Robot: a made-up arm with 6 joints.
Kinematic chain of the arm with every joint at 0, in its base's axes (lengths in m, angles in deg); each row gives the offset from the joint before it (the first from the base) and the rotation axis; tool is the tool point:
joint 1: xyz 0 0 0.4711 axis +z
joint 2: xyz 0 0 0 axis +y
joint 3: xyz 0 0 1.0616 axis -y
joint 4: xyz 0 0 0 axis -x
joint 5: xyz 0.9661 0 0 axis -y
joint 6: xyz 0 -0.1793 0 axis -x
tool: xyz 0 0 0
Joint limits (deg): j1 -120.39..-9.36 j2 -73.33..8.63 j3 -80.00..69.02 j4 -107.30..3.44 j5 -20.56..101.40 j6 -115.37..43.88
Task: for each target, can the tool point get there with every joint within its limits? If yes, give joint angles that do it. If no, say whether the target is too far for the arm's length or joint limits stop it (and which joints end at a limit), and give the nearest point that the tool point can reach.
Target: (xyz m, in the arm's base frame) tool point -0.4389 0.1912 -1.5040
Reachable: no: joint limits stop it (at a limit: joint 2, joint 3) | nearest point -0.0717 0.0313 0.4853 | short by 2.029 m
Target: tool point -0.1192 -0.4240 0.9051
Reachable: yes | joints -85.22 -21.12 -50.68 -30.74 63.96 -28.88
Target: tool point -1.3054 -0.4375 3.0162
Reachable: no: too far | nearest point -0.8786 -0.0366 2.2718 | short by 0.947 m
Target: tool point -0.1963 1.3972 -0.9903
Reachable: no: joint limits stop it (at a limit: joint 1, joint 2, joint 3) | nearest point -0.0303 0.1060 0.5039 | short by 1.982 m
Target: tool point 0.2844 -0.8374 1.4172
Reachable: yes | joints -66.74 -4.98 -1.80 -67.22 35.04 -23.06
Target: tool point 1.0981 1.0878 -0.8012
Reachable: no: joint limits stop it (at a limit: joint 1, joint 2, joint 4) | nearest point 0.4624 -0.0222 0.5867 | short by 1.887 m
